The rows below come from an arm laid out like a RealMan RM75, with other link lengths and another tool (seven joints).
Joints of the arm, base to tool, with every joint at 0 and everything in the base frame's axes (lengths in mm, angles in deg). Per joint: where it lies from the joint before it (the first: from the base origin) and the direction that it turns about. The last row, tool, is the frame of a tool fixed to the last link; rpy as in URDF.
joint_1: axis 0 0 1 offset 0 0 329.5
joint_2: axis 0 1 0 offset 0 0 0
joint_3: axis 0 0 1 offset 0 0 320
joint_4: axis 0 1 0 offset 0 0 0
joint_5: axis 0 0 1 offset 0 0 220.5
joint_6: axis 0 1 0 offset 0 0 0
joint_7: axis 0 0 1 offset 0 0 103.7
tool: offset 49 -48 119 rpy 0 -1.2 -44
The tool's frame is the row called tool.
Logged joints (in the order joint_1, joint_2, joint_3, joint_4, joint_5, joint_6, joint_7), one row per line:
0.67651 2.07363 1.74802 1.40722 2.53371 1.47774 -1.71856
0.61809 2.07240 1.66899 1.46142 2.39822 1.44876 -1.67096
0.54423 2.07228 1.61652 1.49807 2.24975 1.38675 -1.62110
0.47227 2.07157 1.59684 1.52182 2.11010 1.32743 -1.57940
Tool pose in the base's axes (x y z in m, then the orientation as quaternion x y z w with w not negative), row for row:
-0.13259 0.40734 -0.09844 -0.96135 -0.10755 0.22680 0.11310
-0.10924 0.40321 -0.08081 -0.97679 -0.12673 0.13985 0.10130
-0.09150 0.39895 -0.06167 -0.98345 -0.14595 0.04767 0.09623
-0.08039 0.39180 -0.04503 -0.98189 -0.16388 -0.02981 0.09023
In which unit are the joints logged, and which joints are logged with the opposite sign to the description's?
The joints are logged in radians. Opposite sign: joint_1, joint_2.
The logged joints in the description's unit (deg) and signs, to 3 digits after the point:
-38.761 -118.810 100.154 80.628 145.171 84.668 -98.466
-35.414 -118.740 95.626 83.733 137.408 83.008 -95.739
-31.182 -118.733 92.620 85.833 128.901 79.455 -92.882
-27.059 -118.692 91.492 87.194 120.900 76.056 -90.493

